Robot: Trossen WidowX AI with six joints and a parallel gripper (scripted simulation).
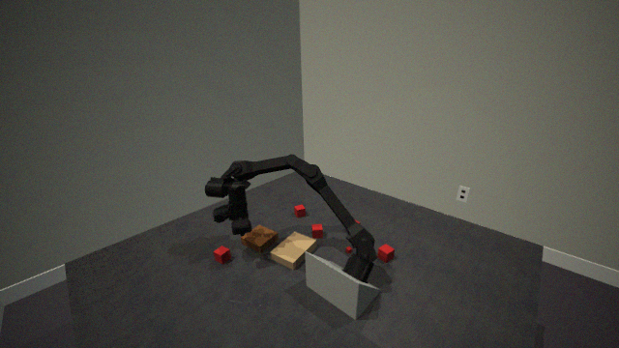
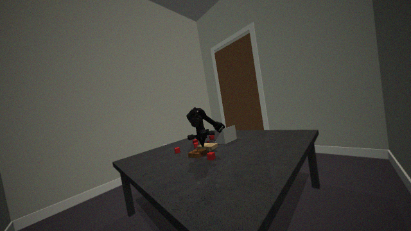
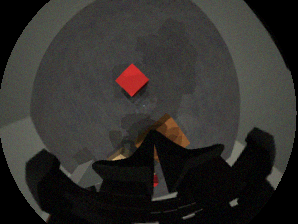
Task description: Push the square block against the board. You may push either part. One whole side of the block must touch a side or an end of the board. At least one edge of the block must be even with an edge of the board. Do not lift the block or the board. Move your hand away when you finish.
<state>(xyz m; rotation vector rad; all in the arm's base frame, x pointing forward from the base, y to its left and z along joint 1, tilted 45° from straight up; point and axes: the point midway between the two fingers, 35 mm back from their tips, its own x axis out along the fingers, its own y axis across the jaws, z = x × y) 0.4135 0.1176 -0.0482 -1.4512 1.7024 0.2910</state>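
Right now my gripper tip is 7 cm to the left of the square block and 5 cm above it. From my gripper tip the other things lie so: board 15 cm behind, 12 cm to the right, 5 cm below.
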